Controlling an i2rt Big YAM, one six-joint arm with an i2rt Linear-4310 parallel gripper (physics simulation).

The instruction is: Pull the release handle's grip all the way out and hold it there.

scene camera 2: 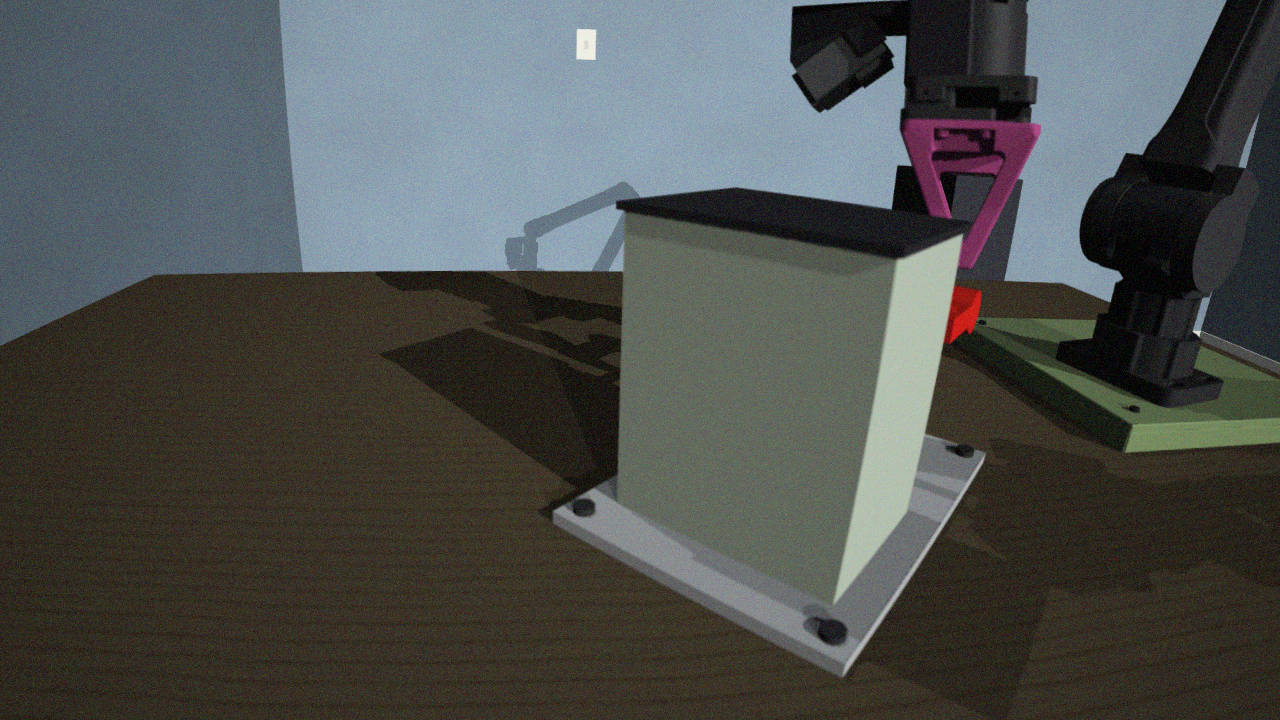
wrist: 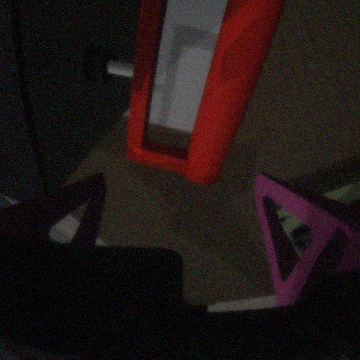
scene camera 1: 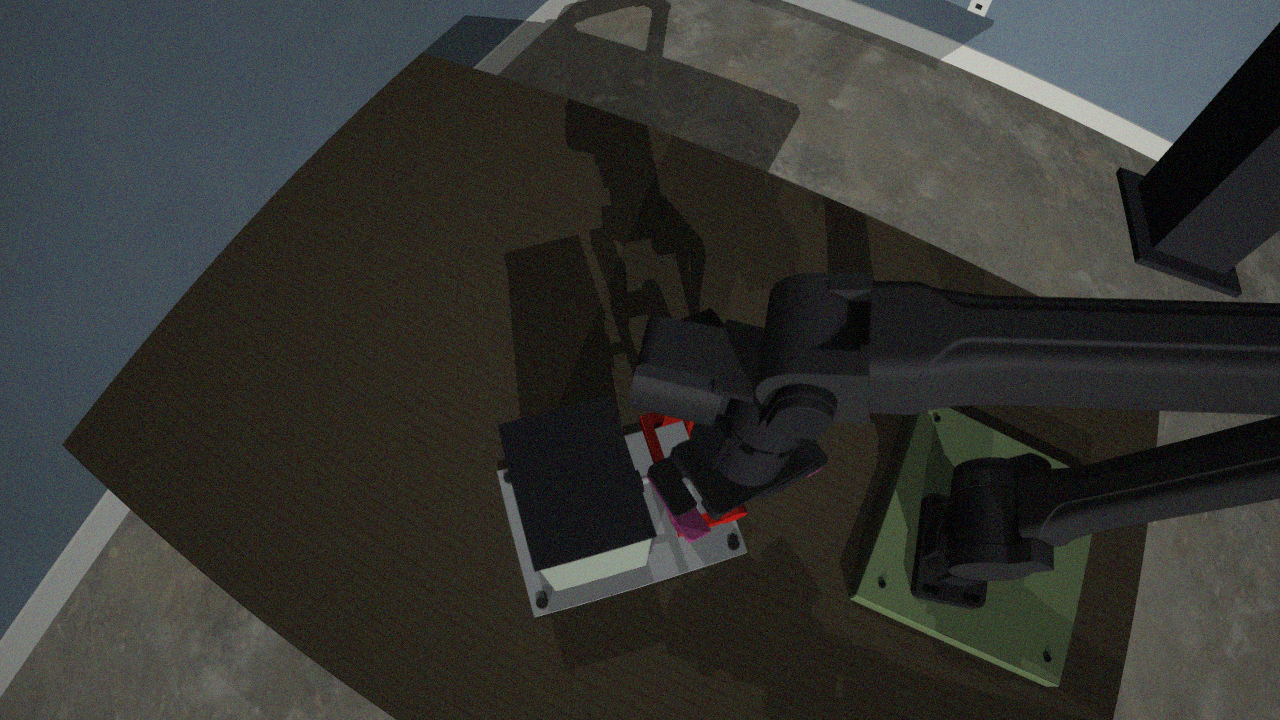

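Observation:
The release handle's red grip (scene camera 1: 653,437) (scene camera 2: 964,315) (wrist: 235,95) is a rectangular frame beside the pale green housing (scene camera 1: 597,564) (scene camera 2: 751,385) with a black top. In the wrist view a short light rod (wrist: 120,68) joins the grip to the dark housing side, with a gap between them. My gripper (scene camera 2: 965,264) (wrist: 179,180) is wide open and empty, with magenta fingers. In the wrist view the grip's near end lies between and slightly ahead of the two fingertips. In scene camera 2 the visible fingertip is above the grip, and the housing hides part of the grip.
The housing stands on a grey base plate (scene camera 1: 689,557) (scene camera 2: 716,568) with dark bolts, on a dark wooden table (scene camera 1: 358,340) (scene camera 2: 313,501). The arm's base stands on a green plate (scene camera 1: 1020,617) (scene camera 2: 1190,431) to the right. A dark post (scene camera 1: 1208,197) stands beyond the table.

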